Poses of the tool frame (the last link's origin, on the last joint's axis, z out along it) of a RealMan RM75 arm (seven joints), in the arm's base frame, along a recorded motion.
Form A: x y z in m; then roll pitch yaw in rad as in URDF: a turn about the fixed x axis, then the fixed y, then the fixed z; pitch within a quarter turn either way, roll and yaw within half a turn.
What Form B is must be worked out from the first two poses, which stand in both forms.
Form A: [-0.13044, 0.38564, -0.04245, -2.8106, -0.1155, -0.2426]
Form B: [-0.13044, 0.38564, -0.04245, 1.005, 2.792, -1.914]
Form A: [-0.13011, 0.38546, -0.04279, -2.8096, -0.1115, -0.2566]
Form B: [-0.13011, 0.38546, -0.04279, 1.002, 2.792, -1.902]
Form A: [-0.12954, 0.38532, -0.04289, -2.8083, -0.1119, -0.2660]
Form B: [-0.12954, 0.38532, -0.04289, 0.993, 2.791, -1.902]
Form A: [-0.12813, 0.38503, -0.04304, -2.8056, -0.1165, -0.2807]
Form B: [-0.12813, 0.38503, -0.04304, 0.969, 2.787, -1.912]
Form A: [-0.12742, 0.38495, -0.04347, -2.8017, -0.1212, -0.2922]
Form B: [-0.12742, 0.38495, -0.04347, 0.949, 2.782, -1.921]
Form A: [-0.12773, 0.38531, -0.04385, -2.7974, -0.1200, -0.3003]
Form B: [-0.12773, 0.38531, -0.04385, 0.948, 2.778, -1.914]
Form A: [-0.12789, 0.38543, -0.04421, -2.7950, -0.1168, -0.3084]
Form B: [-0.12789, 0.38543, -0.04421, 0.950, 2.777, -1.903]
